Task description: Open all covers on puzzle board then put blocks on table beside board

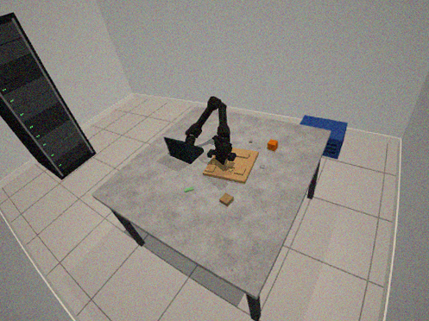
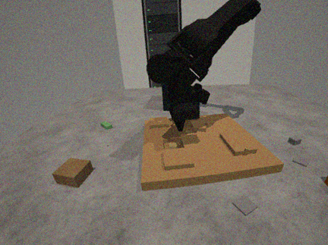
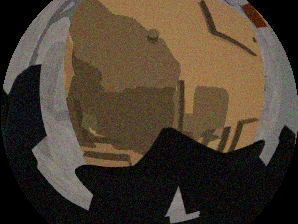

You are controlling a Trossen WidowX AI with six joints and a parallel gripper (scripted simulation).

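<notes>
The tan puzzle board is 4 cm to the left of my gripper tip and 3 cm ahead of it. Also, from my gripper tip: small green piece (28 cm to the right, 8 cm behind, 2 cm below); then orange cube (32 cm to the left, 20 cm ahead); then brown block (23 cm to the right, 19 cm ahead, 1 cm below).
</notes>
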